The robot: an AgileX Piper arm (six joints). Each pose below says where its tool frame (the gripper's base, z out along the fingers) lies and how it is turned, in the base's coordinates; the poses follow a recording.
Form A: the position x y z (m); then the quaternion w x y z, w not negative.
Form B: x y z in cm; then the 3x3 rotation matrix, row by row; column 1 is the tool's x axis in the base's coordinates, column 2 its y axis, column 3 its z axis. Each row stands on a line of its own. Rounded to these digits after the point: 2 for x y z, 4 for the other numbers.
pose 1, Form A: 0.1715 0.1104 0.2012 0.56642 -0.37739 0.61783 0.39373
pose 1, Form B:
17.15 11.04 20.12
-0.0735 -0.9124 0.4027
-0.0203 0.4051 0.9140
-0.9971 0.0590 -0.0483

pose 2, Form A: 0.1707 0.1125 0.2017 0.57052 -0.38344 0.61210 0.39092
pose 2, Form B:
17.07 11.25 20.17
-0.0550 -0.9155 0.3986
-0.0234 0.4003 0.9161
-0.9982 0.0410 -0.0434

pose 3, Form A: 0.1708 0.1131 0.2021 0.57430 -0.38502 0.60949 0.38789
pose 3, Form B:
17.08 11.31 20.21
-0.0439 -0.9149 0.4014
-0.0238 0.4026 0.9151
-0.9988 0.0306 -0.0394

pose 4, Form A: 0.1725 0.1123 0.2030 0.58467 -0.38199 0.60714 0.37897
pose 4, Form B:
17.25 11.23 20.30
-0.0245 -0.9070 0.4204
-0.0207 0.4209 0.9069
-0.9995 0.0135 -0.0291

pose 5, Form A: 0.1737 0.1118 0.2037 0.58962 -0.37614 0.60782 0.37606
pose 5, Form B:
17.37 11.18 20.37
-0.0217 -0.9007 0.4339
-0.0138 0.4342 0.9007
-0.9997 0.0136 -0.0219

